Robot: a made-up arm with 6 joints.
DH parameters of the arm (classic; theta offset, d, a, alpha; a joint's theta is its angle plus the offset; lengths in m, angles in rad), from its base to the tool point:
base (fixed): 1.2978 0 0.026 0
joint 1: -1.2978 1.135 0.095 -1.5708
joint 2: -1.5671 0 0.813 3.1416
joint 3: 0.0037 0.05 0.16 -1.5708
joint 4: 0 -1.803 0.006 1.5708
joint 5: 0 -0.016 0.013 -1.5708
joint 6: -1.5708 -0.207 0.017 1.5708
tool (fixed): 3.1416 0.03 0 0
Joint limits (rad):
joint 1: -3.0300..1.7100
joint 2: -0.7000..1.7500
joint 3: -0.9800..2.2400
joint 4: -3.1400..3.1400
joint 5: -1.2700..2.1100
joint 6: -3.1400..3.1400
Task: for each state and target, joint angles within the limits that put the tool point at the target. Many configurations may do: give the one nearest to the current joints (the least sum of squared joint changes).
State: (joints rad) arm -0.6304 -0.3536 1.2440 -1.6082 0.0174 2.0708
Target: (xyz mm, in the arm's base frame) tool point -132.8 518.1 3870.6
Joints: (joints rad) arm -1.3614 -0.4528 1.1658 -1.6103 -0.3010 2.0354
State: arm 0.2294 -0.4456 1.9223 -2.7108 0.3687 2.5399
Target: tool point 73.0 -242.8 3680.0
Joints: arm 0.9106 0.3656 2.2206 -2.2867 1.0144 2.6178
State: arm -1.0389 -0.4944 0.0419 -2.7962 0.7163 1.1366
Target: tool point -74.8 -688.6 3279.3
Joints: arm -1.5227 -0.7000 0.2400 -2.6951 1.0140 1.1860
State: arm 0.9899 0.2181 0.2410 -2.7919 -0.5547 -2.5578
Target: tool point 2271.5 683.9 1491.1
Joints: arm 0.3133 0.3631 0.0401 -2.8180 -0.5229 -2.5582
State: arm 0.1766 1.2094 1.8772 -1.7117 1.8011 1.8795
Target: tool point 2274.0 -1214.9 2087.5
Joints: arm -0.3994 1.2859 1.6219 -1.6824 1.2198 1.8188
